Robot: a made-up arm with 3 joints.
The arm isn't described. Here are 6 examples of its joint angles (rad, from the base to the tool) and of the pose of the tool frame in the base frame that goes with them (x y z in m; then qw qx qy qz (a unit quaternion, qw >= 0)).
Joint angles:
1: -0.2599 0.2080 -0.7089
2: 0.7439 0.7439 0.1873
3: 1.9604 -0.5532 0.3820
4: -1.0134 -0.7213 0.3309
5: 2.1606 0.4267 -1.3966
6: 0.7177 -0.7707 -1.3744
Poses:
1: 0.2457 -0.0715 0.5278 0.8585 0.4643 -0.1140 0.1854
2: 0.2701 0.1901 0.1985 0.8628 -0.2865 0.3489 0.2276
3: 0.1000 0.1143 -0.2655 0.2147 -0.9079 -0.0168 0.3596
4: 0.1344 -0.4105 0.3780 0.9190 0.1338 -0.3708 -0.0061
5: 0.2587 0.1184 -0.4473 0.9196 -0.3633 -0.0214 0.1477
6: 0.0200 0.3188 0.1810 0.7388 0.1849 -0.3605 0.5386
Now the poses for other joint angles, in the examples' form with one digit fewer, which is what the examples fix.
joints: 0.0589 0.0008 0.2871
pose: 0.201 0.002 0.427 0.936 -0.186 -0.041 0.297
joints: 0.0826 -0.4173 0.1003
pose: 0.147 0.038 0.413 0.909 -0.195 -0.250 0.270
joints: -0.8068 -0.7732 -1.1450
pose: 0.080 -0.297 0.534 0.527 0.585 -0.607 0.106
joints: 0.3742 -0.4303 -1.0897
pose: 0.105 0.237 0.370 0.833 0.243 -0.338 0.365
